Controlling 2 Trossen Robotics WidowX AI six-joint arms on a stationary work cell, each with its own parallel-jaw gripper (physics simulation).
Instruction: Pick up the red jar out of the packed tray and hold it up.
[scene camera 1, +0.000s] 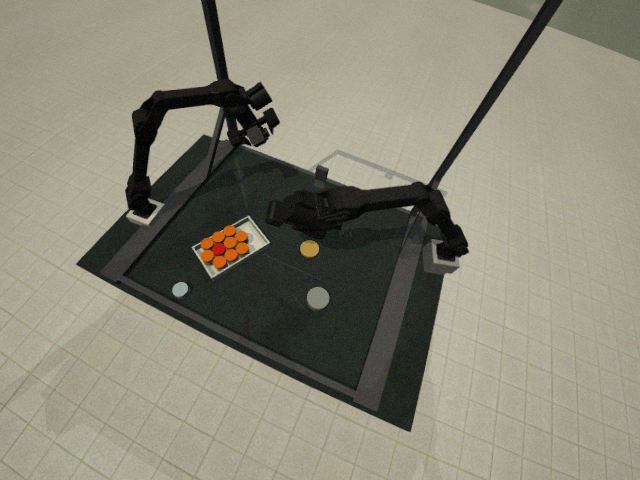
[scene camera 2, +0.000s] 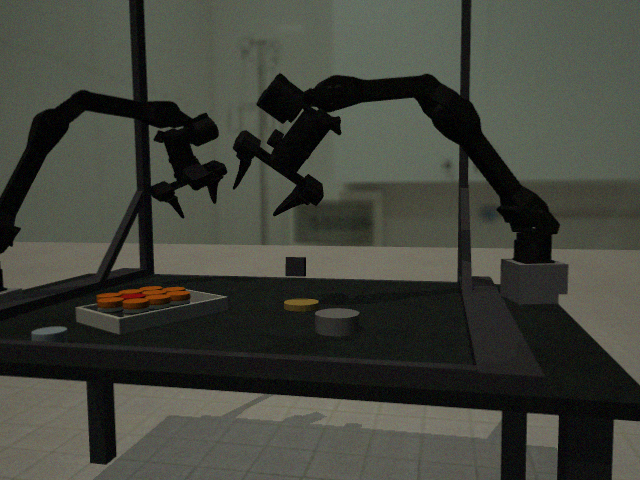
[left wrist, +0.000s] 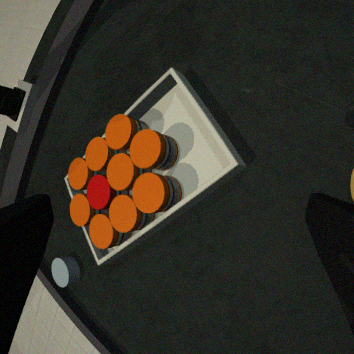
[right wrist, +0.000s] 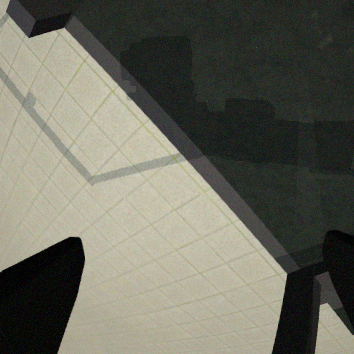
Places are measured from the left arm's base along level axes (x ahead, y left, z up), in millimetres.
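Where they show: left gripper, between the fingertips: (scene camera 1: 283, 222) (scene camera 2: 253, 202) (left wrist: 181, 207); right gripper, between the fingertips: (scene camera 2: 199, 210) (right wrist: 208, 249); left arm's base, origin of its link: (scene camera 1: 445, 252) (scene camera 2: 533, 261); right arm's base, origin of its link: (scene camera 1: 145, 210) (left wrist: 15, 103).
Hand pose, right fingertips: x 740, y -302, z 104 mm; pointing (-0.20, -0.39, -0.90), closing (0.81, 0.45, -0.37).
Each offset is from my right fingertips to the top centre of the thing.
The red jar {dx +60, dy +417, dz -138 mm} (scene camera 1: 218, 249) (scene camera 2: 133, 296) (left wrist: 99, 192) stands upright among several orange-lidded jars {dx +30, dy +385, dz -138 mm} (scene camera 1: 230, 242) {dx +43, dy +463, dz -138 mm} (scene camera 2: 135, 303) (left wrist: 120, 171) in a white tray (scene camera 1: 242, 257) (scene camera 2: 175, 313) (left wrist: 205, 145). Orange jars surround it closely; its sides are mostly hidden. The tray's right end in scene camera 1 holds no jars. My left gripper (scene camera 2: 254, 201) (left wrist: 181, 207) is open and empty, high above the table; its wrist view looks down on the tray. My right gripper (scene camera 2: 198, 208) (right wrist: 208, 249) is open and empty, raised near the table's back edge. The jars do not show in the right wrist view.
A pale blue round piece {dx +146, dy +573, dz -160 mm} (scene camera 1: 179, 289) (scene camera 2: 49, 333) (left wrist: 61, 272) lies near the tray. A yellow disc {dx -249, dy +338, dz -172 mm} (scene camera 1: 309, 249) (scene camera 2: 301, 304) and a grey cylinder {dx -305, dy +525, dz -154 mm} (scene camera 1: 317, 298) (scene camera 2: 337, 321) stand to the tray's right in both scene views. A dark block {dx -245, dy -29, dz -127 mm} (scene camera 1: 321, 175) (scene camera 2: 295, 266) is at the back edge.
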